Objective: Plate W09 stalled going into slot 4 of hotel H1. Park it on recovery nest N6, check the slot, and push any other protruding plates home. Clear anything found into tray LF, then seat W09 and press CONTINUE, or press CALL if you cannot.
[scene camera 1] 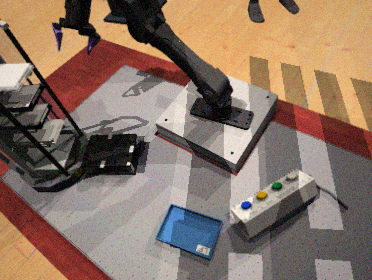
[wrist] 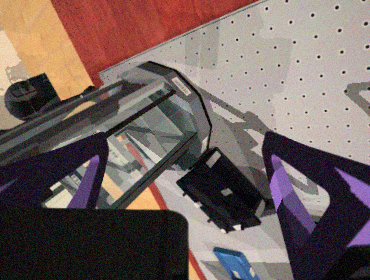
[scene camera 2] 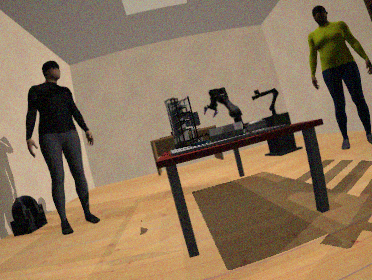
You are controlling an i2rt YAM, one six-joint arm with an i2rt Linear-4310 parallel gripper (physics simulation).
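Places are measured from the arm's base along level axes (x left, y ahead, z down), in centimetres.
Pixels of known places: gripper, fingertip midpoint: (scene camera 1: 73,52) (wrist: 185,140) (scene camera 2: 208,116); arm's base, link origin: (scene camera 1: 221,114).
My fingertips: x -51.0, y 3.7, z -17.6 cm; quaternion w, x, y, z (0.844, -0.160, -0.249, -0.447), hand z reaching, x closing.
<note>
For each thing: its top centre in the pictures, then the offset to it from my fingertips. "pt": a spot on its surface instead.
- hotel rack, top centre: (scene camera 2: 176,97) dy +28.8, dx +2.7, dz -24.6 cm
- white upper plate, surface spot: (scene camera 1: 15,75) pt dy +26.1, dx +12.4, dz -14.8 cm
- light grey lower plate, top centre: (wrist: 113,170) (scene camera 1: 38,130) dy +28.2, dx +5.1, dz +6.4 cm
- black nest block, top centre: (wrist: 210,207) (scene camera 1: 107,146) dy +21.5, dx +22.3, dz +16.0 cm
- blue tray, top centre: (scene camera 1: 189,229) (wrist: 236,270) dy +34.0, dx +55.6, dz +21.8 cm
- button box, top centre: (scene camera 1: 276,194) (scene camera 2: 225,125) dy +19.4, dx +74.3, dz +15.2 cm
- cable, surface spot: (scene camera 1: 332,196) pt dy +10.5, dx +88.8, dz +23.3 cm
My gripper (scene camera 1: 74,51) (scene camera 2: 210,111) (wrist: 185,140) is open and empty, raised above the table beside the hotel. The hotel rack (scene camera 1: 41,77) (scene camera 2: 181,120) (wrist: 201,107) stands at the left in scene camera 1. It holds several stacked plates, including a white upper plate (scene camera 1: 15,75) and a light grey lower plate (scene camera 1: 46,133); their labels and slot numbers are unreadable. A black nest block (scene camera 1: 110,152) (wrist: 222,190) sits beside the hotel, with no plate on it. The blue tray (scene camera 1: 187,231) (wrist: 234,261) looks empty. A button box (scene camera 1: 280,210) has blue, yellow, green and white buttons.
The arm's base stands on a raised grey block (scene camera 1: 200,142) behind the tray and button box. A cable (scene camera 1: 332,196) leaves the button box. The grey perforated board has a red table border (scene camera 1: 315,120) (wrist: 125,30). Two people and a second arm (scene camera 2: 272,102) stand beyond the table.
</note>
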